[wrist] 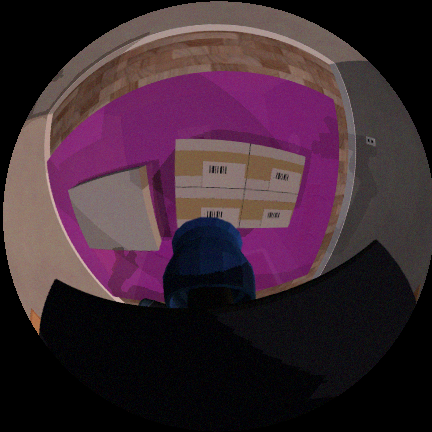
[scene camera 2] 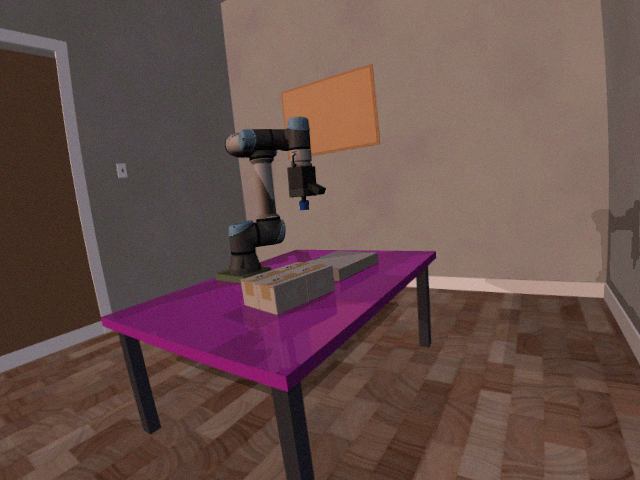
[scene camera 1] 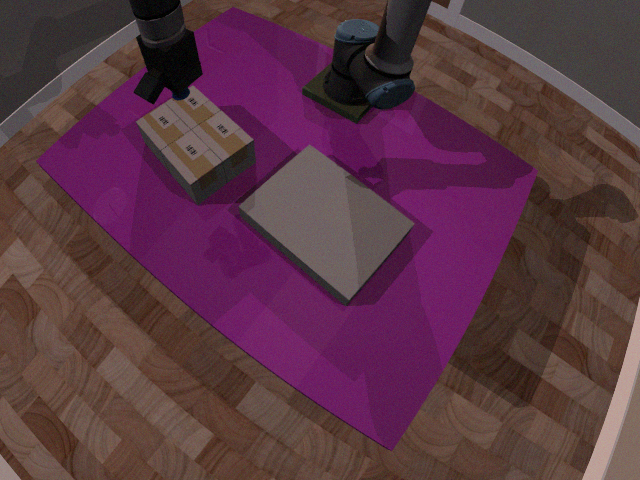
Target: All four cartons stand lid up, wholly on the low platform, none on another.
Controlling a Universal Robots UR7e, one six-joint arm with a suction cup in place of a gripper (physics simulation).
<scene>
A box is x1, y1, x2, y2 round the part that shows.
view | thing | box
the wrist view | suction cup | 162, 217, 254, 307
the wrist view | low grey platform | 68, 165, 160, 249
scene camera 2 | low grey platform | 305, 251, 377, 280
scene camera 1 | low grey platform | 238, 144, 414, 305
</scene>
